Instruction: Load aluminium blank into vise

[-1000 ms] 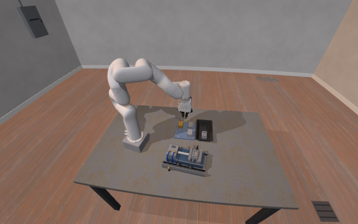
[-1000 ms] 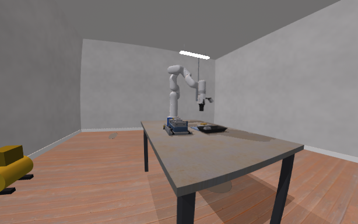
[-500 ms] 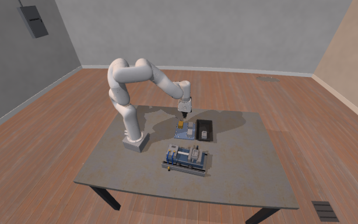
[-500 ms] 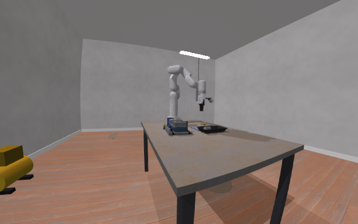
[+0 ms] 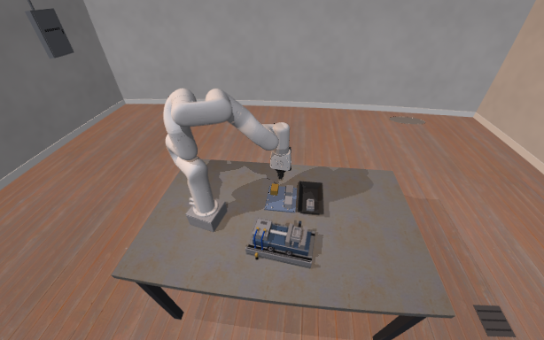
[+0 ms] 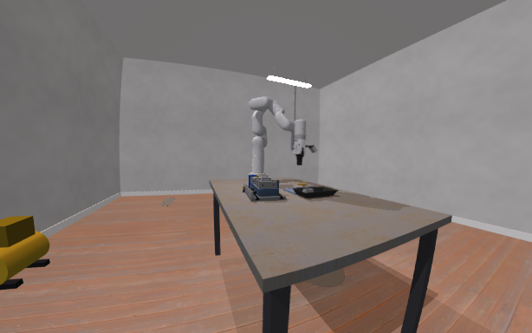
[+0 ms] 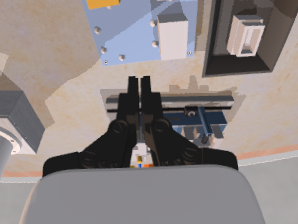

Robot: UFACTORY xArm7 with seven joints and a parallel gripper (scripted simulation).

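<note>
Now: the brass blank 170 mm below my hand, 60 mm to the left of it and 50 mm behind it. From my hand the other things lie so: white piston rod: 270 mm to the right, 120 mm below, 40 mm ahead; vise: 270 mm to the right, 160 mm below, 60 mm ahead.
</note>
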